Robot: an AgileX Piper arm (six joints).
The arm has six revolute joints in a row. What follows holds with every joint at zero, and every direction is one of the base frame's.
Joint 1 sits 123 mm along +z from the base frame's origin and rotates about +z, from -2.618 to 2.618 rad.
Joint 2 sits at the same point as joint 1 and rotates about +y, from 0 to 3.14 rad.
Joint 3 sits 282.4 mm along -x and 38.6 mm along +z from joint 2 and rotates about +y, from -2.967 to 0 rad.
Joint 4 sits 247.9 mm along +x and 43.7 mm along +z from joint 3 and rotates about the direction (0.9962, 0, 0.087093), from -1.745 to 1.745 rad.
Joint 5 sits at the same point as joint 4 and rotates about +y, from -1.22 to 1.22 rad.
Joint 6 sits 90.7 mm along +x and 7.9 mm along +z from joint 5 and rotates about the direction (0.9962, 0, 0.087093), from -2.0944 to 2.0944 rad.
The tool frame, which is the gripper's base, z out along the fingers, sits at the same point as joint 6; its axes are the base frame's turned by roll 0, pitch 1.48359 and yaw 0 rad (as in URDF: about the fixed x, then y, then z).
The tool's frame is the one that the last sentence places.
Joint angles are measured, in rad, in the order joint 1, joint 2, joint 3, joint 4, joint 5, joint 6. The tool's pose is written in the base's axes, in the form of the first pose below.
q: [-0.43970, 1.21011, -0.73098, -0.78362, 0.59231, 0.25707]
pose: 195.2 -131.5 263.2 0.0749 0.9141 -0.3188 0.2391
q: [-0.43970, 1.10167, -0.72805, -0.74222, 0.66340, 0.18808]
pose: 174.4 -124.0 282.6 0.0801 0.9069 -0.3333 0.2448
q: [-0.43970, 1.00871, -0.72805, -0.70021, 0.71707, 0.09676]
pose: 156.4 -116.2 297.7 0.0701 0.9023 -0.3446 0.2494
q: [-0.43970, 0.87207, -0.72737, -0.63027, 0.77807, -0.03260]
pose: 129.9 -102.7 316.3 0.0542 0.8948 -0.3545 0.2661
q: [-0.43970, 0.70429, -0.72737, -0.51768, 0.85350, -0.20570]
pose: 96.5 -82.9 332.0 0.0273 0.8880 -0.3549 0.2912
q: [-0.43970, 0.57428, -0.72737, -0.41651, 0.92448, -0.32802]
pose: 70.1 -65.5 338.3 0.0077 0.8848 -0.3449 0.3133
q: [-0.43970, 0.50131, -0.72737, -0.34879, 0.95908, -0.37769]
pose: 56.1 -54.6 340.2 0.0015 0.8817 -0.3321 0.3350
